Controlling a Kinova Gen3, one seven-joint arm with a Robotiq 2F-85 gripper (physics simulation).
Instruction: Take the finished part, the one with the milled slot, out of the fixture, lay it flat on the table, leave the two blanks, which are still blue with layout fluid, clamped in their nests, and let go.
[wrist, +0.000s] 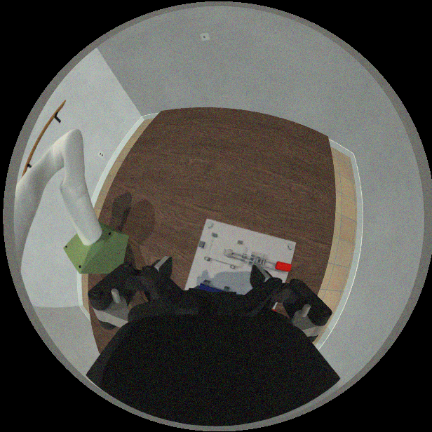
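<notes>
The finished part (219, 251) is pale, almost the colour of the fixture plate (199, 270), and sits among small grey stops in the far nest; its slot is hard to make out. A toggle clamp (257, 259) with a red handle (283, 266) lies to its right, its arm reaching over the part's right side. A blue blank (215, 288) shows as a strip in the nest nearer me, mostly hidden by my gripper. The other blank does not show. My gripper (211, 270) is open and empty, above the plate, its fingertips to either side of the view's middle.
A white arm (75, 195) stands on a green angled block (111, 252) at the left of the brown wooden table (235, 170). A bit of red (274, 311) shows beside my right finger. Walls surround the table, with a wooden rail (42, 131) at the left.
</notes>
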